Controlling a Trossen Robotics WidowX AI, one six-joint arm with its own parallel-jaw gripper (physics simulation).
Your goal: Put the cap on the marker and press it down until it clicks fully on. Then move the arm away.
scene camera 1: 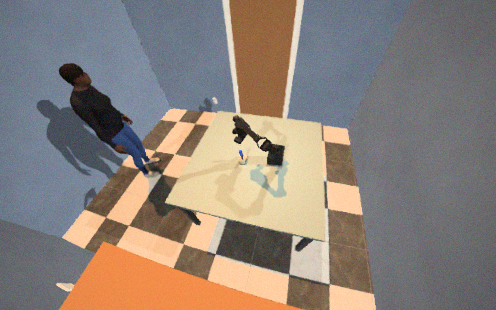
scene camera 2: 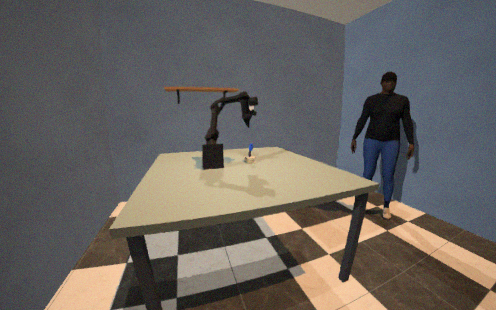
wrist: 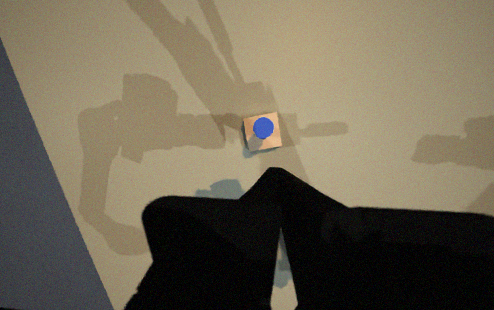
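Where they show: gripper, fingertip midpoint: [scene camera 2: 248, 127] [wrist: 274, 174]; arm's base, link origin: [scene camera 1: 276, 150] [scene camera 2: 211, 148].
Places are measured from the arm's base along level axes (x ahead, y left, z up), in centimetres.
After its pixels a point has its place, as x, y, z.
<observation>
The blue cap [scene camera 1: 241, 152] @[30.6, 10.4, -0.7] [scene camera 2: 251, 147] @[31.6, 8.3, -2.3] [wrist: 263, 128] @[31.8, 9.8, 0.3] sits on top of the upright marker [scene camera 2: 250, 153] @[30.9, 8.9, -7.3], whose dark body shows below it in the second scene view. Whether the cap is fully seated is too small to tell. The marker stands in a small light wooden block [scene camera 1: 243, 161] @[28.6, 12.7, -10.8] [scene camera 2: 249, 160] @[29.4, 6.4, -12.3] [wrist: 271, 143] @[28.1, 8.3, -10.3] on the table. My gripper [scene camera 1: 237, 141] @[29.4, 9.6, 13.5] [scene camera 2: 248, 126] @[29.4, 9.6, 13.5] [wrist: 274, 174] @[29.4, 9.6, 13.5] is shut and empty, with its fingertips together. It hangs well above the cap, apart from it. In the wrist view the cap and block show just beyond the fingertips.
The arm's black base [scene camera 1: 275, 155] @[-0.3, 8.8, 2.8] [scene camera 2: 213, 156] @[0.7, -3.5, -5.2] stands on the pale table [scene camera 1: 295, 210] @[-25.1, 45.7, -14.1] [scene camera 2: 175, 200] @[-20.6, -48.9, -14.1] beside the block. A person [scene camera 1: 97, 115] [scene camera 2: 389, 120] stands beyond the table. An orange shelf [scene camera 1: 165, 285] [scene camera 2: 200, 89] is on the wall. Arm shadows fall across the table top.
</observation>
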